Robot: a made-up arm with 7 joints. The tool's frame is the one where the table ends. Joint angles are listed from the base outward.
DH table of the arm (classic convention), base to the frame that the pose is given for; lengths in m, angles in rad. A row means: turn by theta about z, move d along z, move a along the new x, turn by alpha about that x. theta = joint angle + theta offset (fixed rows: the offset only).
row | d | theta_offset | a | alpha
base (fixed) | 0 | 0 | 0 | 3.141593
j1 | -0.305 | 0 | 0 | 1.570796
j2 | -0.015 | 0 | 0 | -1.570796
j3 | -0.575 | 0 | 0 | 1.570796
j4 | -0.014 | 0 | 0 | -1.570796
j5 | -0.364 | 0 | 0 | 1.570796
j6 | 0 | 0 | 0 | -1.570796
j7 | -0.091 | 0 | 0 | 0
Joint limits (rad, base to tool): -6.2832..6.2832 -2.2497..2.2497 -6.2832..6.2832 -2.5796..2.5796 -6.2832..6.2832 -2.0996..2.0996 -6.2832..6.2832
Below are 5 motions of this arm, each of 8 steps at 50 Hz.
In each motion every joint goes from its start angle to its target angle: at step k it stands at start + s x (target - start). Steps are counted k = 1, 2, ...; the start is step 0. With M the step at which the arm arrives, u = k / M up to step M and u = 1 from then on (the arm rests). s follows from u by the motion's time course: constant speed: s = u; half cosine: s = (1 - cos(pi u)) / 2; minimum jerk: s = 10 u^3 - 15 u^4 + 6 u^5.
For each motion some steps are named. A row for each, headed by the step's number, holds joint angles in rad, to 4 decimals.
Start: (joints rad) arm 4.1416 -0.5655 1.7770 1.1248 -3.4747 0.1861 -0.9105
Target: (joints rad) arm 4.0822 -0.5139 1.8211 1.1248 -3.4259 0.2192 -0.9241
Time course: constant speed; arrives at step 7
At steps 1, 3, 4, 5, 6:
1: 4.1331 -0.5581 1.7833 1.1248 -3.4677 0.1908 -0.9124
3: 4.1161 -0.5434 1.7959 1.1248 -3.4538 0.2003 -0.9163
4: 4.1077 -0.5360 1.8022 1.1248 -3.4468 0.2050 -0.9183
5: 4.0992 -0.5286 1.8085 1.1248 -3.4398 0.2097 -0.9202
6: 4.0907 -0.5213 1.8148 1.1248 -3.4329 0.2145 -0.9222

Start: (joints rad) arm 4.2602 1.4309 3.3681 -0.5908 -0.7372 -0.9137 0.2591
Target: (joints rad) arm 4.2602 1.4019 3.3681 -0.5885 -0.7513 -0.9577 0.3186
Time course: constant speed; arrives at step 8
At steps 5, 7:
5: 4.2602 1.4128 3.3681 -0.5894 -0.7460 -0.9412 0.2963
7: 4.2602 1.4055 3.3681 -0.5888 -0.7495 -0.9522 0.3112

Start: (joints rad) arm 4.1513 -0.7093 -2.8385 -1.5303 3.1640 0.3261 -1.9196
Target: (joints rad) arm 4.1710 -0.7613 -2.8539 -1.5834 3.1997 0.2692 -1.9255
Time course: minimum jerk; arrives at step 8
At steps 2, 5, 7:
2: 4.1533 -0.7147 -2.8401 -1.5358 3.1677 0.3202 -1.9202
5: 4.1656 -0.7470 -2.8497 -1.5688 3.1899 0.2849 -1.9239
7: 4.1707 -0.7605 -2.8537 -1.5825 3.1991 0.2701 -1.9254

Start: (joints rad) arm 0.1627 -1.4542 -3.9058 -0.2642 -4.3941 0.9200 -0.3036
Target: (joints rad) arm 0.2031 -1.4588 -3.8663 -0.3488 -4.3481 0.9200 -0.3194
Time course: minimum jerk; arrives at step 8
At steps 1, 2, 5, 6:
1: 0.1633 -1.4543 -3.9052 -0.2656 -4.3934 0.9200 -0.3039
2: 0.1669 -1.4547 -3.9017 -0.2730 -4.3893 0.9200 -0.3052
5: 0.1920 -1.4575 -3.8772 -0.3255 -4.3608 0.9200 -0.3151
6: 0.1989 -1.4583 -3.8704 -0.3400 -4.3529 0.9200 -0.3178

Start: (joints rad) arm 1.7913 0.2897 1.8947 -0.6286 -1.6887 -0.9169 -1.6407
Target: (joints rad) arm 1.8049 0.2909 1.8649 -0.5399 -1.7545 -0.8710 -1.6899
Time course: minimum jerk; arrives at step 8
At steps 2, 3, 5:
2: 1.7927 0.2898 1.8916 -0.6194 -1.6955 -0.9121 -1.6458
3: 1.7950 0.2900 1.8865 -0.6042 -1.7068 -0.9043 -1.6542
5: 1.8012 0.2906 1.8731 -0.5643 -1.7364 -0.8836 -1.6764

